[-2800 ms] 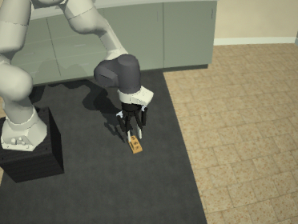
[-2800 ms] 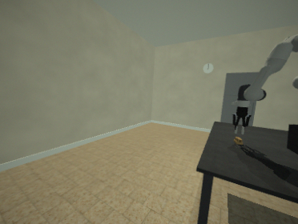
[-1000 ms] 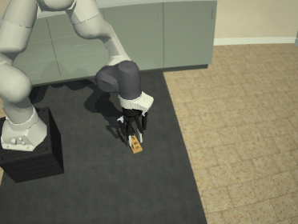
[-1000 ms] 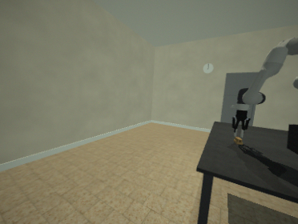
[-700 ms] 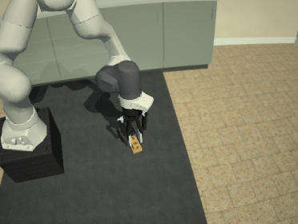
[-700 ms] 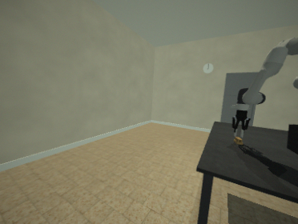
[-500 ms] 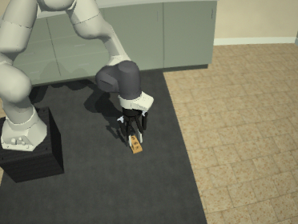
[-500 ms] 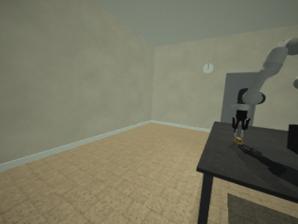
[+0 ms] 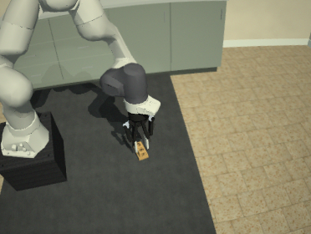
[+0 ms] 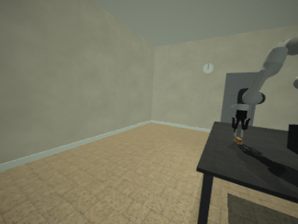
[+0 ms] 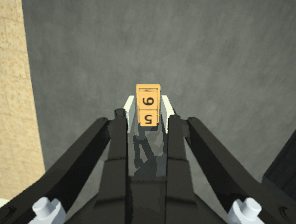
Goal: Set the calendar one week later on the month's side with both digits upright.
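Right now my hand is 6 cm above the orange calendar cube. From my hand the other things lie so: orange calendar tray: 1 cm behind, 2 cm to the left, 7 cm below.
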